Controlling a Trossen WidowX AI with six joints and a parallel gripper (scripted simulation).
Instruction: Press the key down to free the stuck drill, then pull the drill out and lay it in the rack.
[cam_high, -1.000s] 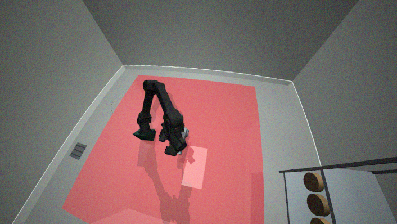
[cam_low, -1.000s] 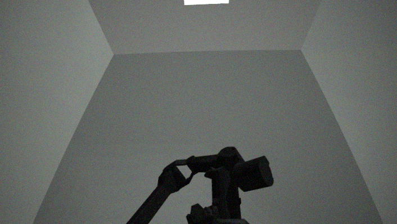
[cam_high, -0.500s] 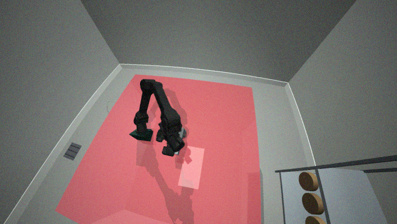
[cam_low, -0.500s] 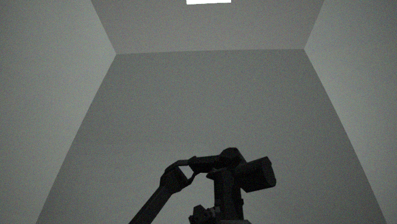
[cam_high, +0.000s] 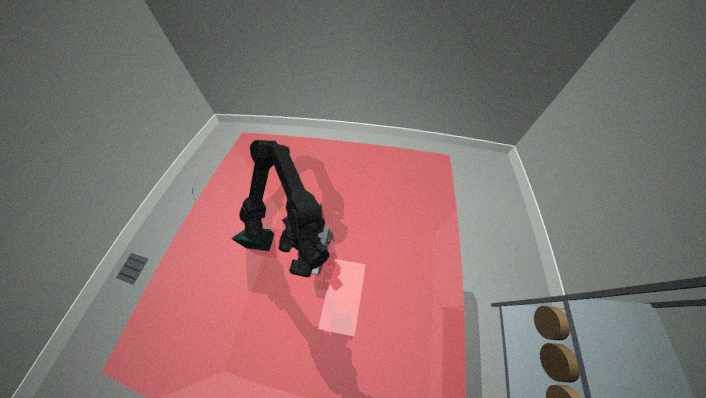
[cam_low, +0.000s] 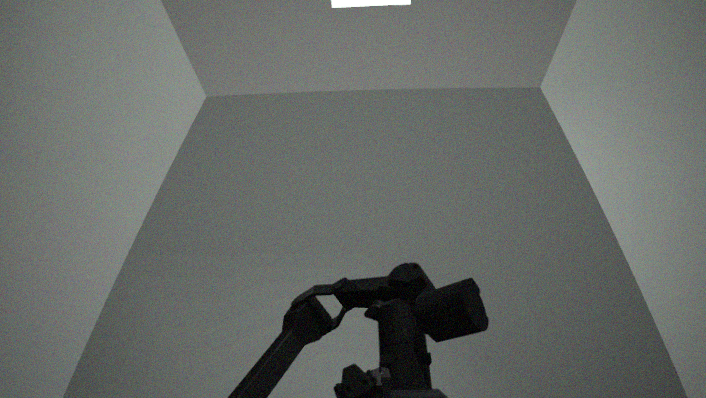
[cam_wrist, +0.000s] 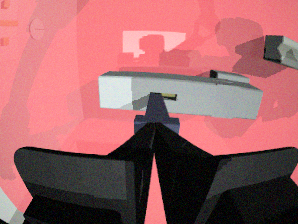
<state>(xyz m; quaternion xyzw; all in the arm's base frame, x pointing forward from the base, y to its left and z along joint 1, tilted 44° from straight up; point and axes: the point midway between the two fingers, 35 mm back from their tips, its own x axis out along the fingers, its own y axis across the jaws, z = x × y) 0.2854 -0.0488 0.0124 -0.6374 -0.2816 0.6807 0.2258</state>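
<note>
Now: the key 3 cm below my gripper tip. From my gripper tip the other things lie so: drill 8 cm below, 6 cm to the left; rack 20 cm to the left, 10 cm below, 8 cm behind.
</note>
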